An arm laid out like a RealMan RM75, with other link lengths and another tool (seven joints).
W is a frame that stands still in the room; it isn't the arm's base.
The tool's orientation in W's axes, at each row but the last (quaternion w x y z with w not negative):
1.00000 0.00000 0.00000 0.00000
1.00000 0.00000 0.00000 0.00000
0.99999 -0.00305 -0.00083 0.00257
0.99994 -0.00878 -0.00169 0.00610
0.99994 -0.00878 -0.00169 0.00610
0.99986 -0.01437 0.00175 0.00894
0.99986 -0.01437 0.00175 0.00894
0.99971 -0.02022 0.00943 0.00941
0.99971 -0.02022 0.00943 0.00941
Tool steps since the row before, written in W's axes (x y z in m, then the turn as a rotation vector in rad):
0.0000 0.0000 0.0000 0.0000 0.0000 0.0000
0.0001 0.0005 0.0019 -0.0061 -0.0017 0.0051
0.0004 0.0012 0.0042 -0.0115 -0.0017 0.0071
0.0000 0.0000 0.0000 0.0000 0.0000 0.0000
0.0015 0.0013 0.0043 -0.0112 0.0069 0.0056
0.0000 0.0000 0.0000 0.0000 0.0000 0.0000
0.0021 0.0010 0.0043 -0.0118 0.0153 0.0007
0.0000 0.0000 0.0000 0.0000 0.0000 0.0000
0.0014 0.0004 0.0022 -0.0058 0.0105 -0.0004
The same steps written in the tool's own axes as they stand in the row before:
0.0000 0.0000 0.0000 0.0000 0.0000 0.0000
0.0001 0.0005 0.0019 -0.0061 -0.0017 0.0051
0.0004 0.0012 0.0042 -0.0115 -0.0017 0.0071
0.0000 0.0000 0.0000 0.0000 0.0000 0.0000
0.0015 0.0012 0.0043 -0.0111 0.0069 0.0058
0.0000 0.0000 0.0000 0.0000 0.0000 0.0000
0.0021 0.0008 0.0043 -0.0115 0.0155 0.0011
0.0000 0.0000 0.0000 0.0000 0.0000 0.0000
0.0014 0.0003 0.0022 -0.0056 0.0106 -0.0001

